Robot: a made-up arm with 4 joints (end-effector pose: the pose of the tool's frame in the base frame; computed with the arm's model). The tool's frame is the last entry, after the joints. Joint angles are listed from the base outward.
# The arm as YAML. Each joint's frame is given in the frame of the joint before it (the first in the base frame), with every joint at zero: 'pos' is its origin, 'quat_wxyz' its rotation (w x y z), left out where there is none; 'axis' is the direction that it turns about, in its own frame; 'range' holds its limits. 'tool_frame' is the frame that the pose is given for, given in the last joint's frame.
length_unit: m
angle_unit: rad
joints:
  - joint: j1
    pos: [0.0, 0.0, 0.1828]
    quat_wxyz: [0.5, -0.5, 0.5, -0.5]
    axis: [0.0, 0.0, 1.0]
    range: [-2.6, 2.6]
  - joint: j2
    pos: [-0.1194, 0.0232, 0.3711]
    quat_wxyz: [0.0, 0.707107, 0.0, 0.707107]
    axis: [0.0, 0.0, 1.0]
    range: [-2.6, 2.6]
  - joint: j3
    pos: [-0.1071, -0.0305, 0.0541]
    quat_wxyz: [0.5, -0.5, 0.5, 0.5]
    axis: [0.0, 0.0, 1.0]
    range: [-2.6, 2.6]
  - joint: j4
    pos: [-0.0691, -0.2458, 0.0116]
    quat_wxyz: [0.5, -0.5, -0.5, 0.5]
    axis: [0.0, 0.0, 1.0]
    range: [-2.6, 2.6]
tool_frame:
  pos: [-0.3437, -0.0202, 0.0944]
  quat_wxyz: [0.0, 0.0, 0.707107, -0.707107]
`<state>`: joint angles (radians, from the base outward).
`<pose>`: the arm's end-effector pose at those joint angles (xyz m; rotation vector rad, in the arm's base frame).
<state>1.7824 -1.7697 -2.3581 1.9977</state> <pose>0.7069 -0.2186 0.2597 -0.5290 -0.5105 0.2978</pose>
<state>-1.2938 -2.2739 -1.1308 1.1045</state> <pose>0.6574 -0.2353 0.4800 -2.3218 1.1215 -0.6302</pose>
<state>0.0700 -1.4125 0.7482 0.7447</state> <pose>0.6538 0.2986 -0.1392 0.7381 0.6255 0.3836</pose>
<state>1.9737 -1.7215 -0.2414 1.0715</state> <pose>0.6250 0.3490 0.1279 1.6560 0.4423 0.5822</pose>
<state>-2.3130 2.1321 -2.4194 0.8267</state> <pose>0.4612 -0.3855 0.6972 0.4749 -1.9597 0.0546</pose>
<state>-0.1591 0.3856 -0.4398 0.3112</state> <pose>0.6429 -0.2880 0.4326 -0.1334 -0.7194 -0.3928</pose>
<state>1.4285 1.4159 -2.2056 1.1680</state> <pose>-0.0004 0.4015 -0.0052 0.5105 0.7824 -2.9543</pose>
